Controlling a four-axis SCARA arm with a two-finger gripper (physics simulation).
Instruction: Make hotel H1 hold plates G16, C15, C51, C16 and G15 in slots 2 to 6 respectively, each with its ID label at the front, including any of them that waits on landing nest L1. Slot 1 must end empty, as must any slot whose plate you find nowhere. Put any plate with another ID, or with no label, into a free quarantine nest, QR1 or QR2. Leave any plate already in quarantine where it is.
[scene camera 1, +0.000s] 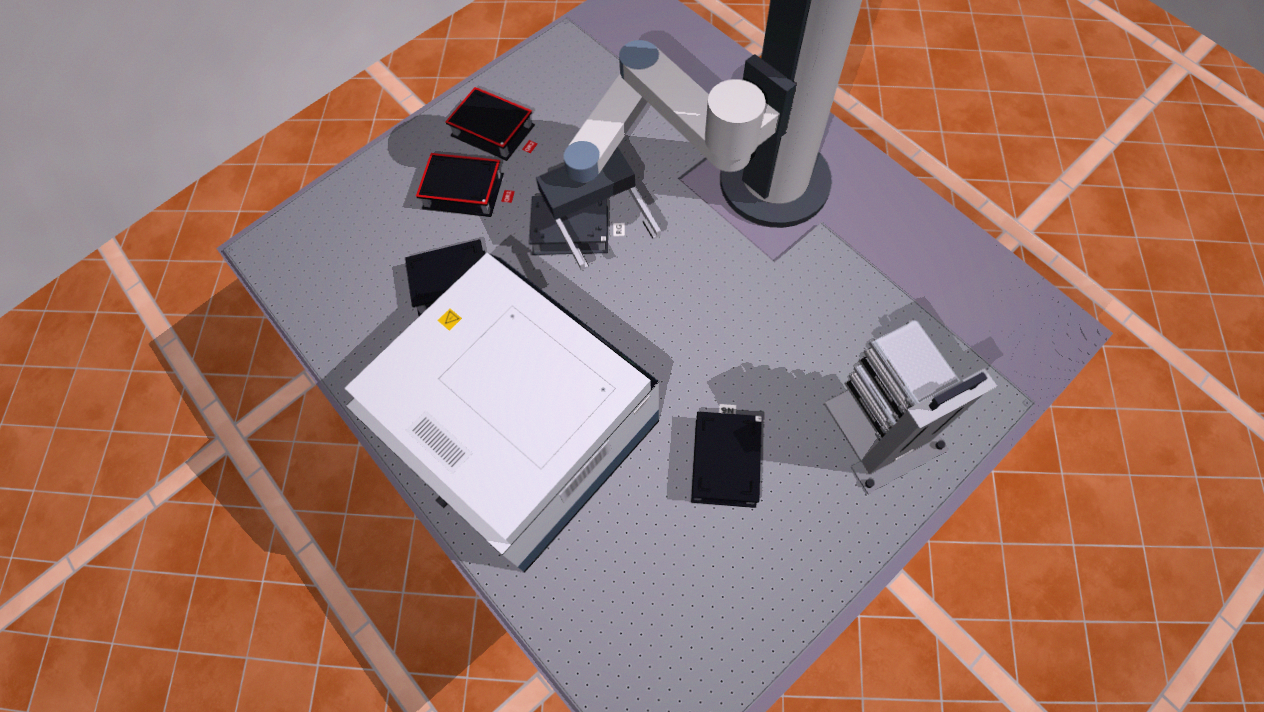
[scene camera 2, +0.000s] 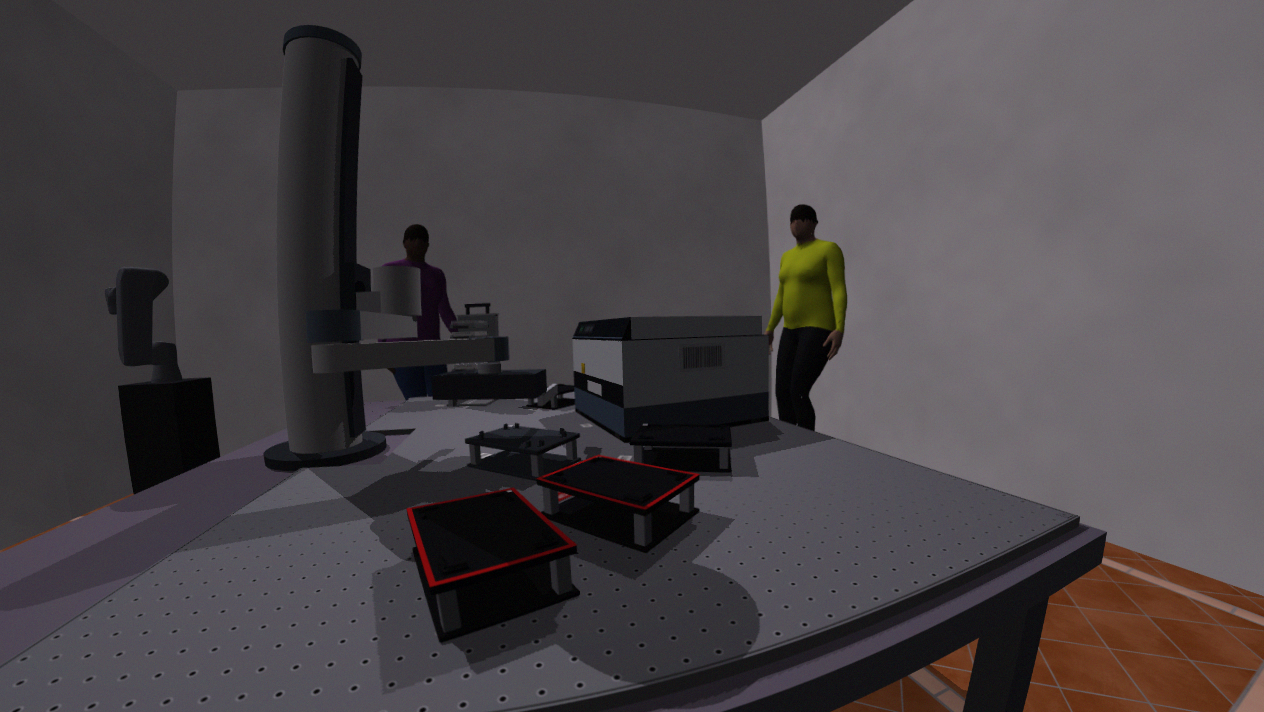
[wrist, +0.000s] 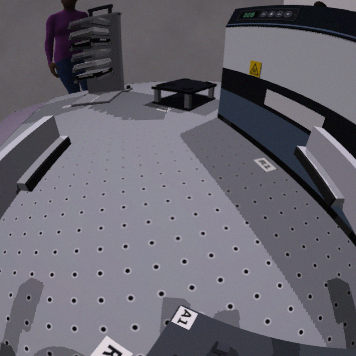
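Seen in the pictures: gripper, fingertip midpoint: (scene camera 1: 621, 250) (wrist: 182, 126); arm's base, origin of the base link: (scene camera 1: 774, 181) (scene camera 2: 328, 453).
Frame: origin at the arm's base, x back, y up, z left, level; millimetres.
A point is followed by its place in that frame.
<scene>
Hotel H1 (scene camera 1: 893, 444) {x -365, y 188, z 584 mm} (wrist: 118, 55) {x -358, y 150, z 564 mm} stands at the table's right in scene camera 1. Several pale plates (scene camera 1: 915, 362) {x -279, y 289, z 519 mm} (wrist: 91, 32) {x -292, y 241, z 448 mm} lie stacked in it; their ID labels cannot be read. My gripper (scene camera 1: 617, 246) {x -425, y 124, z -39 mm} (wrist: 182, 126) {x -425, y 124, z -39 mm} is open, with nothing between its fingers. It hangs above and beside the dark nest marked RG (scene camera 1: 566, 238) (scene camera 2: 523, 437) {x -432, y 63, z -216 mm}, far from the hotel. The two red-rimmed quarantine nests (scene camera 1: 489, 116) {x -382, y 63, z -552 mm} (scene camera 1: 459, 178) {x -538, y 63, z -456 mm} (scene camera 2: 490, 535) {x -393, y 63, z -575 mm} (scene camera 2: 619, 482) {x -538, y 63, z -475 mm} show bare tops. Which nest is L1 cannot be told.
A large white device (scene camera 1: 530, 380) {x -750, y 267, z 115 mm} (scene camera 2: 698, 371) {x -809, y 148, z -108 mm} (wrist: 280, 50) {x -605, y 184, z 96 mm} stands on the perforated table. A black nest (scene camera 1: 727, 459) {x -555, y 63, z 395 mm} (wrist: 185, 86) {x -537, y 63, z 349 mm} stands between it and the hotel; another black nest (scene camera 1: 440, 269) {x -706, y 62, z -294 mm} (scene camera 2: 681, 435) {x -690, y 63, z -298 mm} is at its corner. The arm's column (scene camera 1: 809, 97) {x -44, y 349, z 61 mm} (scene camera 2: 314, 247) {x -30, y 427, z -69 mm} stands near the table edge.
</scene>
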